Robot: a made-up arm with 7 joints. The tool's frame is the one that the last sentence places. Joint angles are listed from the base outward.
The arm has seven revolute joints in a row. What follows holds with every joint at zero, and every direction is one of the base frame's. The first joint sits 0.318 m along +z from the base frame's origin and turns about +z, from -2.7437 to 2.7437 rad. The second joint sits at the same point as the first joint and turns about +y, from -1.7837 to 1.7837 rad. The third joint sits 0.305 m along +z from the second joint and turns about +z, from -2.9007 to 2.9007 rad. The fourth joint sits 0.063 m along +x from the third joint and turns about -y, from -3.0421 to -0.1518 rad. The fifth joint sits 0.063 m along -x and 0.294 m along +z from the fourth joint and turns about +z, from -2.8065 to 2.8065 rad. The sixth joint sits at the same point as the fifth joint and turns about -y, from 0.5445 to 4.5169 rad. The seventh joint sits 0.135 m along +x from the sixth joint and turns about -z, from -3.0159 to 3.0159 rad. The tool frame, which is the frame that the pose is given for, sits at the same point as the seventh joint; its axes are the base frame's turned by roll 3.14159, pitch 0 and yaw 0 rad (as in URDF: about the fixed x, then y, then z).
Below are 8 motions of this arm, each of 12 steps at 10 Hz.
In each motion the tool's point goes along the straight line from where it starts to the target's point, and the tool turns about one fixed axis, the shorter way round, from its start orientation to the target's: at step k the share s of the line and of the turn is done. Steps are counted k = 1, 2, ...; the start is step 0. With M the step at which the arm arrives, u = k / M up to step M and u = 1 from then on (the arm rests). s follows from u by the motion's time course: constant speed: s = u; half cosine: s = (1 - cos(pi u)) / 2; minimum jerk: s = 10 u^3 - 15 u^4 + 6 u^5.
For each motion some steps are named. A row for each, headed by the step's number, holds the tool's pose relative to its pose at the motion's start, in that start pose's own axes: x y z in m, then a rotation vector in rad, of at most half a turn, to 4 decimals.
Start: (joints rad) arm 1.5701 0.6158 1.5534 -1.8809 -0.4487 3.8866 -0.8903
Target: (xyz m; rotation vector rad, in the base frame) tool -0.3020 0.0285 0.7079 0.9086 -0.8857 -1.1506
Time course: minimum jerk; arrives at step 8
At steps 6, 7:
6: 0.1241 -0.0900 0.0230 0.1164 0.0468 -0.6509
7: 0.1362 -0.0987 0.0253 0.1278 0.0514 -0.7144

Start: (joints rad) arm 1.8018 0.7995 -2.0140 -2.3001 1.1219 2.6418 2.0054
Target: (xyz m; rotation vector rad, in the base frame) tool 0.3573 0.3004 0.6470 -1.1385 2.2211 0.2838
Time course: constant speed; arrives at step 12
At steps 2, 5, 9, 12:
2: -0.0258 0.0424 -0.0128 -0.1320 -0.0205 -0.0586
5: -0.0645 0.1059 -0.0321 -0.3300 -0.0513 -0.1466
9: -0.1162 0.1906 -0.0577 -0.5941 -0.0924 -0.2639
12: -0.1549 0.2542 -0.0770 -0.7921 -0.1232 -0.3518

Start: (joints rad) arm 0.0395 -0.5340 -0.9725 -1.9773 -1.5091 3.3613 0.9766
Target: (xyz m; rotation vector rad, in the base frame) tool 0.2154 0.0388 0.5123 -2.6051 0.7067 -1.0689
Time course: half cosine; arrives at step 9
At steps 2, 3, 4, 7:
2: -0.0188 -0.0301 -0.0087 0.0522 -0.1070 0.0416
3: -0.0401 -0.0644 -0.0186 0.1116 -0.2286 0.0889
4: -0.0663 -0.1065 -0.0308 0.1844 -0.3778 0.1469
7: -0.1416 -0.2276 -0.0657 0.3940 -0.8075 0.3139

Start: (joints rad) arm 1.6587 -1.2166 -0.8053 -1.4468 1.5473 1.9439 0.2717
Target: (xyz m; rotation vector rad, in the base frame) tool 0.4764 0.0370 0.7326 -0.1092 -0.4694 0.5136
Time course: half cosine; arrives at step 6
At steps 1, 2, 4, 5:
1: 0.0115 0.0168 0.0029 0.0159 -0.0106 0.0096
2: 0.0428 0.0627 0.0106 0.0593 -0.0396 0.0358
4: 0.1284 0.1880 0.0319 0.1780 -0.1187 0.1074
5: 0.1598 0.2339 0.0397 0.2215 -0.1476 0.1336

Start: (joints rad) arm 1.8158 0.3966 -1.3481 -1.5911 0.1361 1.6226 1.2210
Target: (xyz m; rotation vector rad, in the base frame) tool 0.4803 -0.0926 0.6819 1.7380 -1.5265 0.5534
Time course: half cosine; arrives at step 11
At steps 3, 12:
3: 0.0620 0.0472 0.0083 -0.0852 0.0796 0.1052
12: 0.3591 0.2737 0.0481 -0.4936 0.4613 0.6094

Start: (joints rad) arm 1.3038 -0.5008 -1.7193 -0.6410 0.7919 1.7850 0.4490
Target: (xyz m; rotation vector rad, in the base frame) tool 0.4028 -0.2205 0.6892 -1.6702 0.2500 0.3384
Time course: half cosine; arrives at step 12
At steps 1, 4, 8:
1: -0.0025 0.0034 0.0054 -0.0037 -0.0211 0.0092
4: -0.0371 0.0506 0.0790 -0.0547 -0.3099 0.1351
8: -0.1114 0.1518 0.2369 -0.1642 -0.9296 0.4052

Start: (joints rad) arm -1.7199 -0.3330 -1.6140 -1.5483 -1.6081 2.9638 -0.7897
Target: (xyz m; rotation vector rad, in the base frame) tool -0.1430 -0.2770 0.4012 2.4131 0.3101 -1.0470
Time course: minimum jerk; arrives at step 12
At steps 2, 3, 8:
2: 0.0128 -0.0059 -0.0117 -0.0139 0.0397 -0.0325
3: 0.0374 -0.0174 -0.0342 -0.0405 0.1157 -0.0948
8: 0.2853 -0.1324 -0.2610 -0.3091 0.8835 -0.7234

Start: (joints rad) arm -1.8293 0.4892 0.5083 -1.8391 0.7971 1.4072 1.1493
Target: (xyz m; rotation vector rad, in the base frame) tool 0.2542 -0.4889 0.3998 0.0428 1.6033 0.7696
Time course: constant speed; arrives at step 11
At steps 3, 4, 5, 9, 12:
3: -0.0314 -0.0092 0.0272 0.0591 -0.1079 0.0548
4: -0.0419 -0.0123 0.0363 0.0789 -0.1439 0.0730
5: -0.0524 -0.0154 0.0454 0.0986 -0.1798 0.0913
9: -0.0943 -0.0277 0.0816 0.1774 -0.3237 0.1643
12: -0.1153 -0.0338 0.0998 0.2169 -0.3957 0.2008

